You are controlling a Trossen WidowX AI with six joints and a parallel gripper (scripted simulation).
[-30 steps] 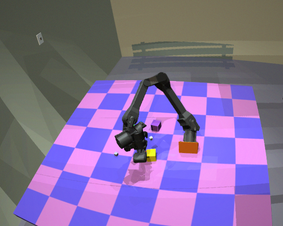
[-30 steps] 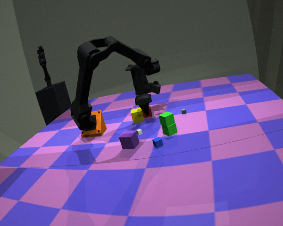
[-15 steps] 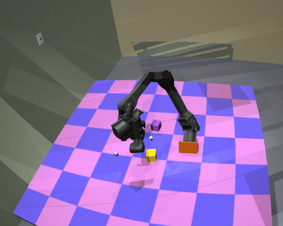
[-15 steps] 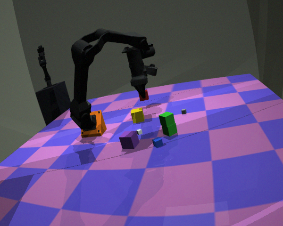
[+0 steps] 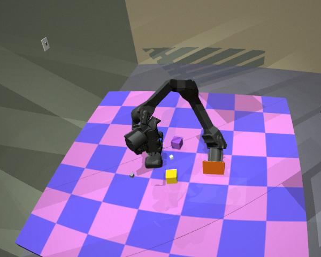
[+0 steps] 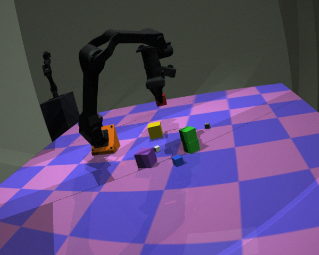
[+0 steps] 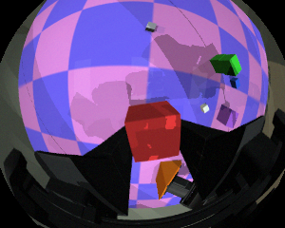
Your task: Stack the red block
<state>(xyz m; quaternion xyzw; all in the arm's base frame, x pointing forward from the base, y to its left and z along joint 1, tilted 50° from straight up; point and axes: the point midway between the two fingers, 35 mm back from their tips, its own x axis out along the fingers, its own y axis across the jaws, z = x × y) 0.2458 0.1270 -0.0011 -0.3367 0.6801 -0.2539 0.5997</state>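
The small blue cube is 26 cm to the right of my gripper tip, 11 cm below it and 6 cm ahead of it. From my gripper tip the other things lie so: red block: 1 cm above; yellow cube: 10 cm below, 5 cm behind, 1 cm to the right; purple cube: 23 cm to the right, 10 cm below, 3 cm behind.
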